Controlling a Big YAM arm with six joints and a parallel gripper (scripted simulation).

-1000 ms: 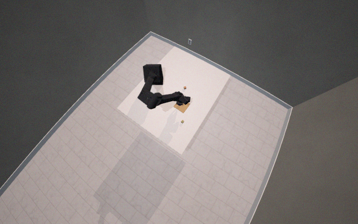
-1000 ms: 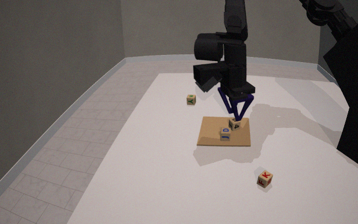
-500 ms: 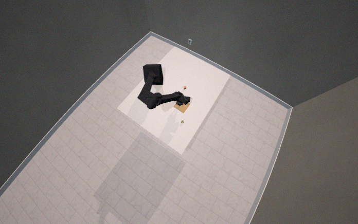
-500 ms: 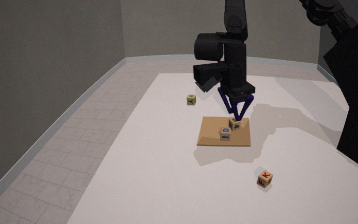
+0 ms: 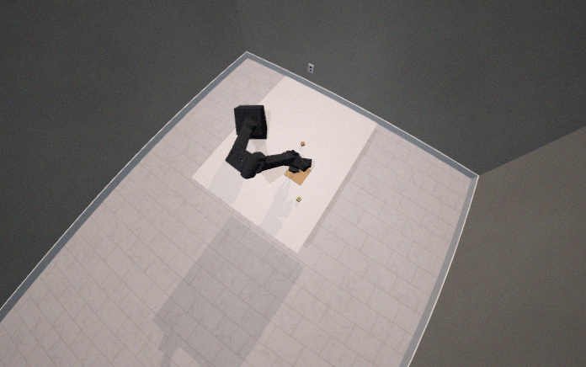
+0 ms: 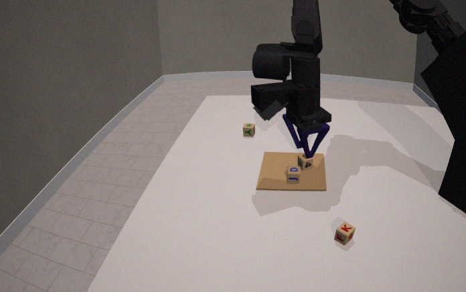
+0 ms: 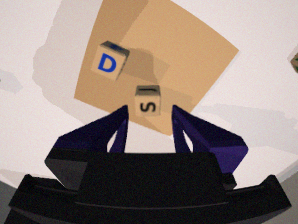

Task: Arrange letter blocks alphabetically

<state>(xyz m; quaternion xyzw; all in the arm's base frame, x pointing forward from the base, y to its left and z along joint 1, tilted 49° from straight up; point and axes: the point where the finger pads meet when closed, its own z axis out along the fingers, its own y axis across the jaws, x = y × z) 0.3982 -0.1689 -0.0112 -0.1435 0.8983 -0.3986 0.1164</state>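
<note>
My gripper is now 30 mm above the letter block. From my hand the other things lie so: mat: 40 mm below, 20 mm ahead.
</note>
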